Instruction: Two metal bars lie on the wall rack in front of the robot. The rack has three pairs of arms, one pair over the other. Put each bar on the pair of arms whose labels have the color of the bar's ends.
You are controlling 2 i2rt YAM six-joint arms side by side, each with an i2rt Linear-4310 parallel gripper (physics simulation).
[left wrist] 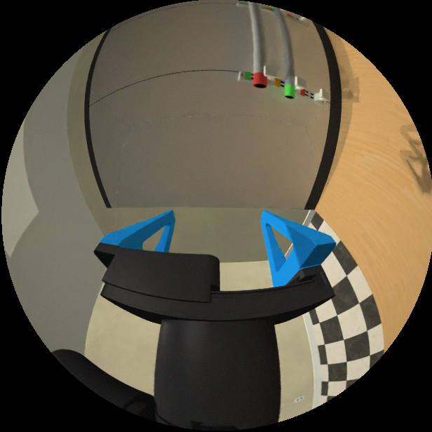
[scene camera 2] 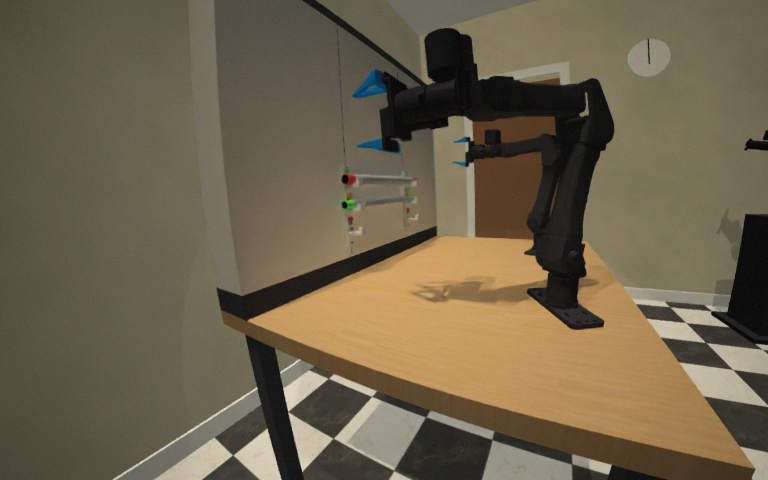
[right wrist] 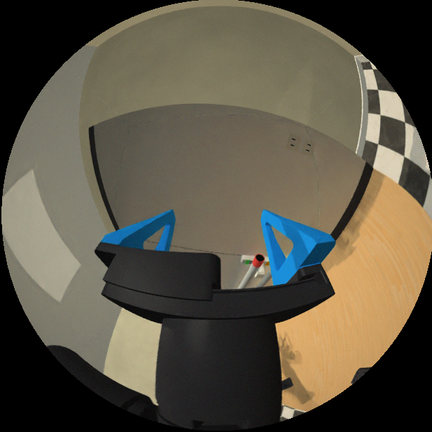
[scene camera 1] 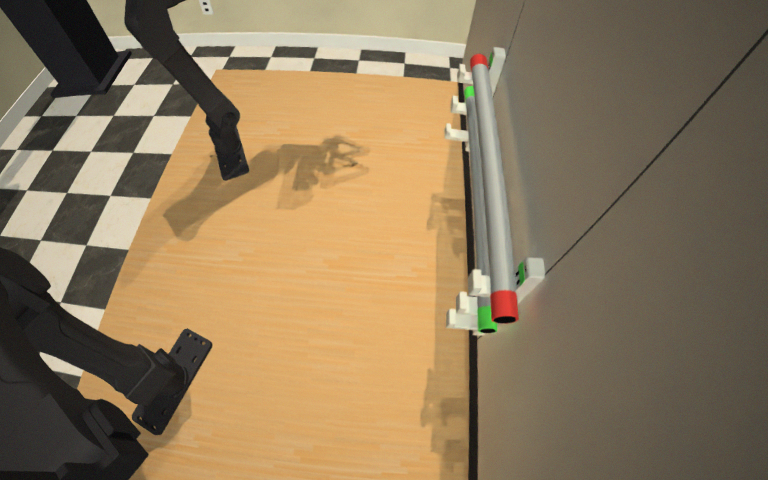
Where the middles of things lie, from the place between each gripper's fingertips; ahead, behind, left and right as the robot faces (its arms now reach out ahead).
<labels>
Right now my left hand is 460 mm to the left of the green-ended bar [scene camera 1: 481,244], 170 mm short of it and 170 mm above it. The rest, counted from my left hand: red-ended bar [scene camera 1: 504,309]: 470 mm to the right, 170 mm ahead, 90 mm below.
My right hand is 450 mm to the right of the red-ended bar, 150 mm short of it and 140 mm above it. The rest, counted from my right hand: green-ended bar (460 mm to the left, 220 mm below, 160 mm ahead).
</labels>
